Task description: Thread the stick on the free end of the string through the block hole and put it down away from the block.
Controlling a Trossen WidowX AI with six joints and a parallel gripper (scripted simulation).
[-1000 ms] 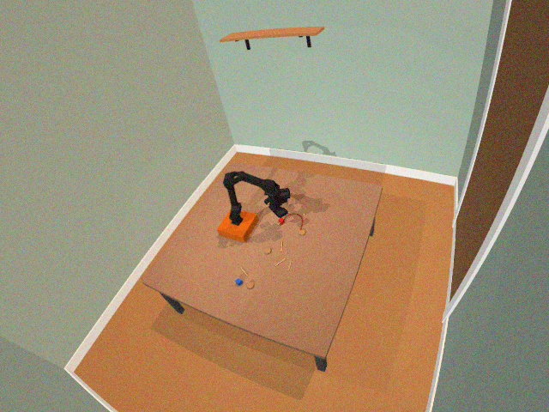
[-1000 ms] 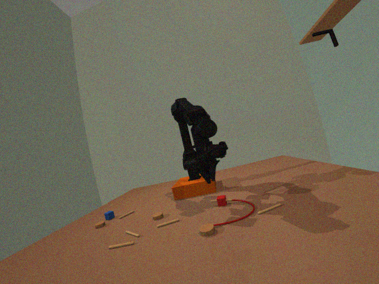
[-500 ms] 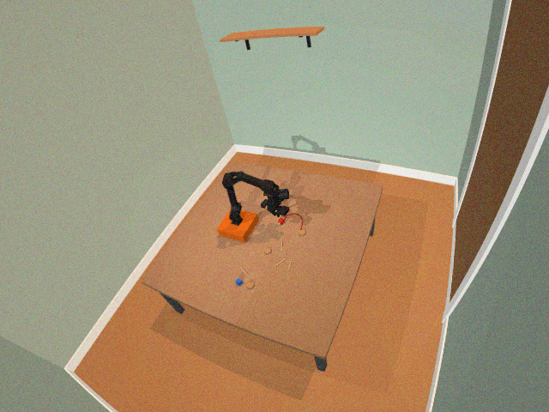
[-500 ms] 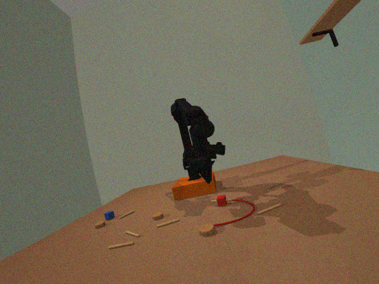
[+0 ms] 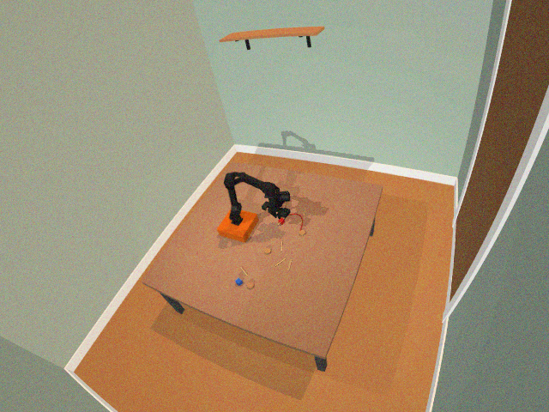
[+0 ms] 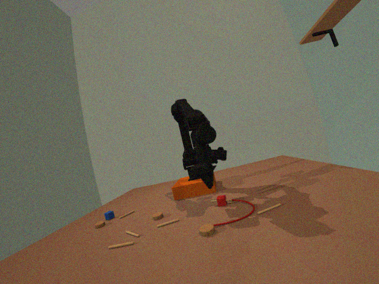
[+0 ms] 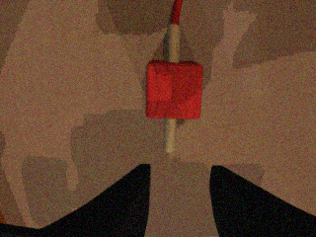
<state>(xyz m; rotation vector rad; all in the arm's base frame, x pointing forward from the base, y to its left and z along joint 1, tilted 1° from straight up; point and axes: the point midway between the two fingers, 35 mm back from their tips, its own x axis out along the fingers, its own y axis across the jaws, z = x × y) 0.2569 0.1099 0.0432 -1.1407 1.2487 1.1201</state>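
Right now the red block is 3 cm to the left of my gripper tip and 6 cm below it. From my gripper tip the other things lie so: thin stick (4 cm to the left, 6 cm below); then blue cube (2 cm behind, 49 cm to the right, 6 cm below); then round wooden button (17 cm ahead, 1 cm to the right, 6 cm below).
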